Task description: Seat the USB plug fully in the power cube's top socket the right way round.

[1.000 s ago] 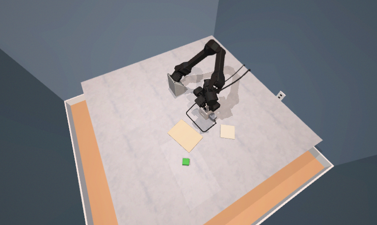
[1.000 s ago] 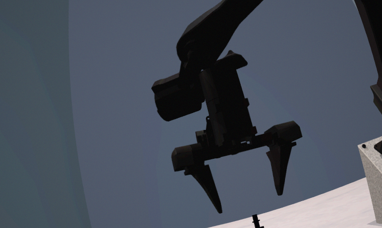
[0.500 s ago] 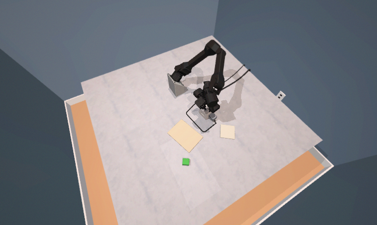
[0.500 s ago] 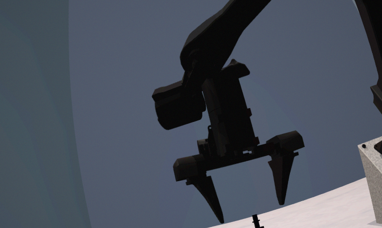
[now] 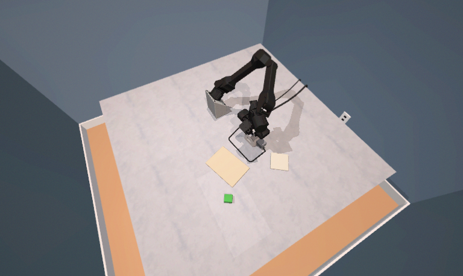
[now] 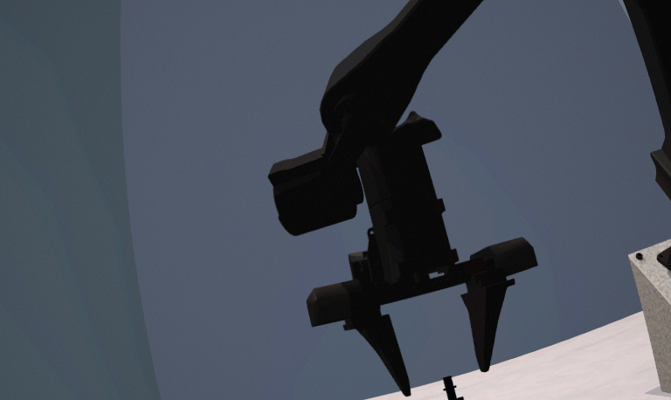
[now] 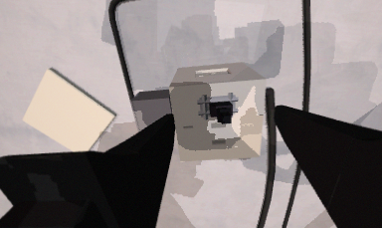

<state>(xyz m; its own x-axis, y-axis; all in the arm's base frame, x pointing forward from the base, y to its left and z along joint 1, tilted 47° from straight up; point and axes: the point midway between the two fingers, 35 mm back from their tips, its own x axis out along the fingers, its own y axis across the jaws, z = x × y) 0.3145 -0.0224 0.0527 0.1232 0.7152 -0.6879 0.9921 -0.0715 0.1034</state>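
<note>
My gripper tip is now 10 mm above the USB plug. Round my gripper tip: tan sheet 200 mm to the right, 100 mm below, 40 mm ahead; then green block 300 mm to the right, 180 mm ahead, 90 mm below.
</note>
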